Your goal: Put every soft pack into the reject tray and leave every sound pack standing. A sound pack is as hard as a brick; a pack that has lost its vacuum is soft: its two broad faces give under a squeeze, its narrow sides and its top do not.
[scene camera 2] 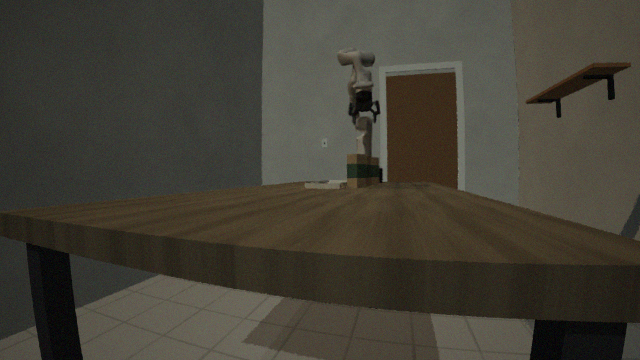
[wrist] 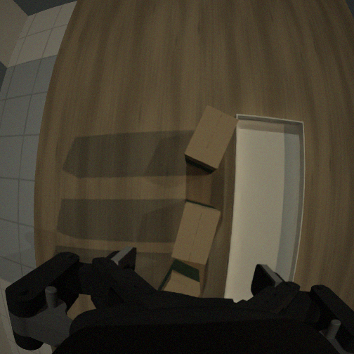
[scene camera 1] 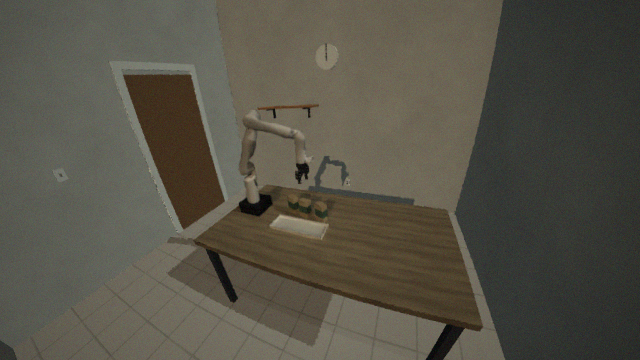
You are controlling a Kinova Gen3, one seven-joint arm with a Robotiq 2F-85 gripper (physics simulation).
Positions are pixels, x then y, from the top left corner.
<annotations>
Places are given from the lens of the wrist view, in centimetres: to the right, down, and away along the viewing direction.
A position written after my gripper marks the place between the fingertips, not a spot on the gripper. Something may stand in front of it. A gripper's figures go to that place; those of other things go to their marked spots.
my gripper (wrist: 194,270): 1, 7, 15
white reject tray (wrist: 268,178): 19, 1, 43
</annotations>
